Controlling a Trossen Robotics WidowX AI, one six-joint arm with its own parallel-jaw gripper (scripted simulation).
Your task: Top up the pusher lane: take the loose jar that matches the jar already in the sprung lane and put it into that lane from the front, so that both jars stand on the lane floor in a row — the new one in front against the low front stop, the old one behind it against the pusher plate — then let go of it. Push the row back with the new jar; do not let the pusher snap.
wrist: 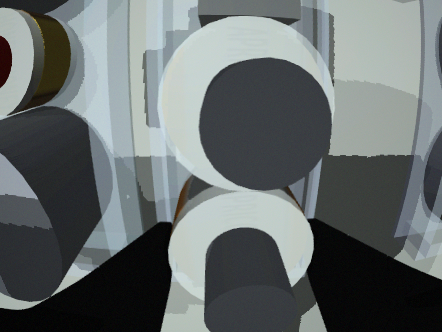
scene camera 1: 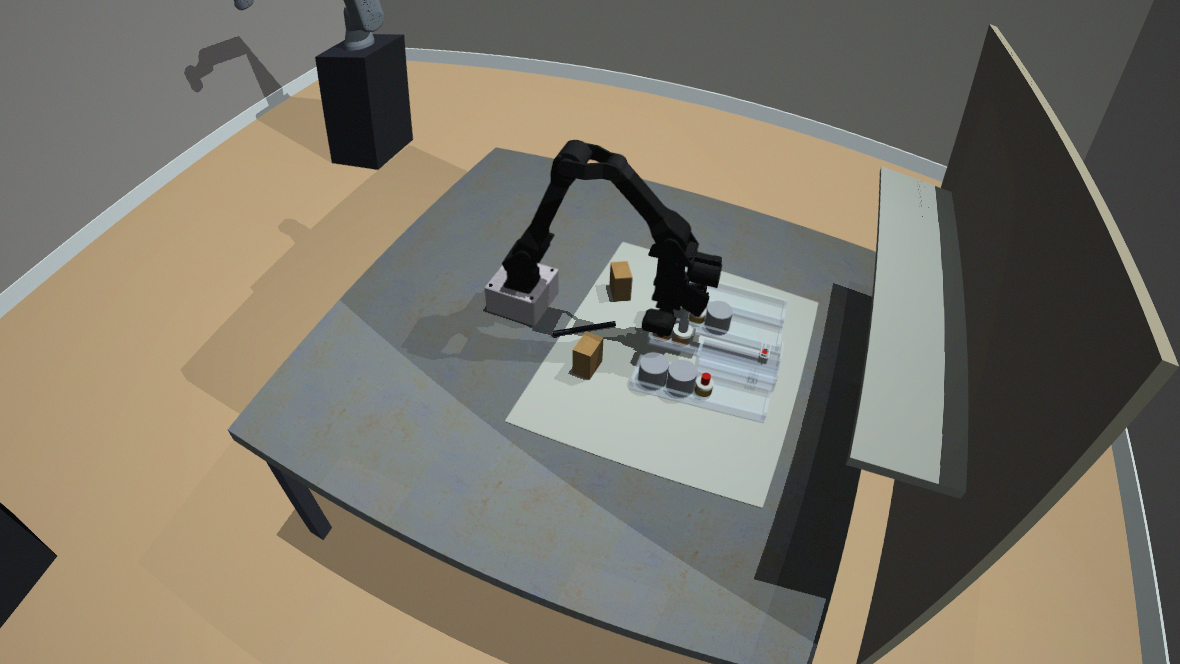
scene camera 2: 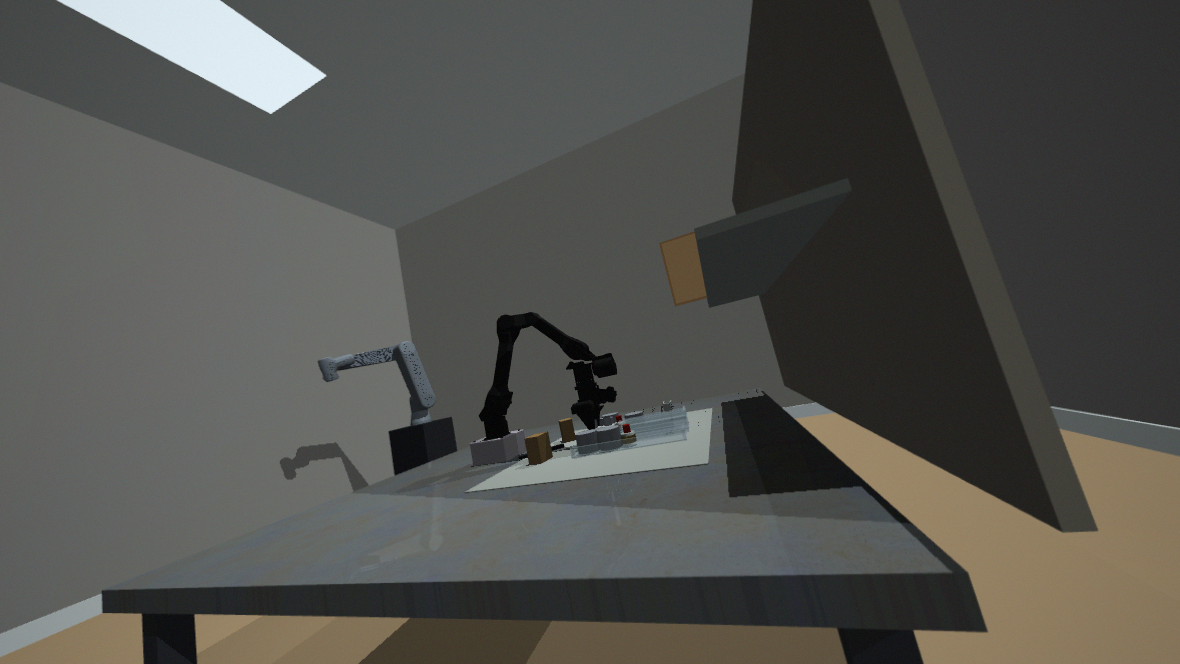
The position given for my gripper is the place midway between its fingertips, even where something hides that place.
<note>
I see my gripper (scene camera 1: 663,328), a jar (wrist: 241,252), a jar (wrist: 246,103) and a lane rack (scene camera 1: 740,363).
My gripper is seen too in the wrist view (wrist: 238,233) and in scene camera 2 (scene camera 2: 595,432). The lane rack shows as well in scene camera 2 (scene camera 2: 679,416).
</note>
